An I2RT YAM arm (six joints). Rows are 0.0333 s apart.
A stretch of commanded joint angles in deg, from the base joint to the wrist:
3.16, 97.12, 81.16, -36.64, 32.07, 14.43
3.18, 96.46, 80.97, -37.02, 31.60, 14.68
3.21, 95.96, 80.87, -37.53, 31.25, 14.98
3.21, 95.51, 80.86, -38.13, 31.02, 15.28
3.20, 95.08, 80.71, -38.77, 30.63, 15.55
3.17, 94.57, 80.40, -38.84, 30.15, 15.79
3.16, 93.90, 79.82, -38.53, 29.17, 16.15
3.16, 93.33, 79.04, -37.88, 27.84, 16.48
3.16, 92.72, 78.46, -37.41, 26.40, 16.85
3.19, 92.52, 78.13, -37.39, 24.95, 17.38
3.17, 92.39, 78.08, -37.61, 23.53, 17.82
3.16, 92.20, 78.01, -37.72, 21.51, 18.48
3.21, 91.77, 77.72, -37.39, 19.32, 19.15
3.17, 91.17, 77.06, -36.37, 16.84, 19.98
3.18, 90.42, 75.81, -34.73, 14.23, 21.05
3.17, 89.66, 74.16, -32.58, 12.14, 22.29
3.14, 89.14, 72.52, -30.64, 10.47, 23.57
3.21, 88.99, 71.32, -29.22, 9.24, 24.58
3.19, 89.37, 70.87, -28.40, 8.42, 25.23
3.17, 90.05, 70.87, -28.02, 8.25, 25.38
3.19, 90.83, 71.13, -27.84, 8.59, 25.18
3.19, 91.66, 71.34, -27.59, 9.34, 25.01
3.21, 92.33, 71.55, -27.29, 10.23, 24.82
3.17, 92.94, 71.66, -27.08, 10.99, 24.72
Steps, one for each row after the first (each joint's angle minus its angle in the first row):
0.02, -0.66, -0.19, -0.38, -0.47, 0.25
0.05, -1.16, -0.29, -0.89, -0.82, 0.55
0.05, -1.61, -0.30, -1.49, -1.05, 0.85
0.04, -2.04, -0.45, -2.13, -1.44, 1.12
0.01, -2.55, -0.76, -2.20, -1.92, 1.36
0.00, -3.22, -1.34, -1.89, -2.90, 1.72
0.00, -3.79, -2.12, -1.24, -4.23, 2.05
0.00, -4.40, -2.70, -0.77, -5.67, 2.42
0.03, -4.60, -3.03, -0.75, -7.12, 2.95
0.01, -4.73, -3.08, -0.97, -8.54, 3.39
0.00, -4.92, -3.15, -1.08, -10.56, 4.05
0.05, -5.35, -3.44, -0.75, -12.75, 4.72
0.01, -5.95, -4.10, 0.27, -15.23, 5.55
0.02, -6.70, -5.35, 1.91, -17.84, 6.62
0.01, -7.46, -7.00, 4.06, -19.93, 7.86
-0.02, -7.98, -8.64, 6.00, -21.60, 9.14
0.05, -8.13, -9.84, 7.42, -22.83, 10.15
0.03, -7.75, -10.29, 8.24, -23.65, 10.80
0.01, -7.07, -10.29, 8.62, -23.82, 10.95
0.03, -6.29, -10.03, 8.80, -23.48, 10.75
0.03, -5.46, -9.82, 9.05, -22.73, 10.58
0.05, -4.79, -9.61, 9.35, -21.84, 10.39
0.01, -4.18, -9.50, 9.56, -21.08, 10.29

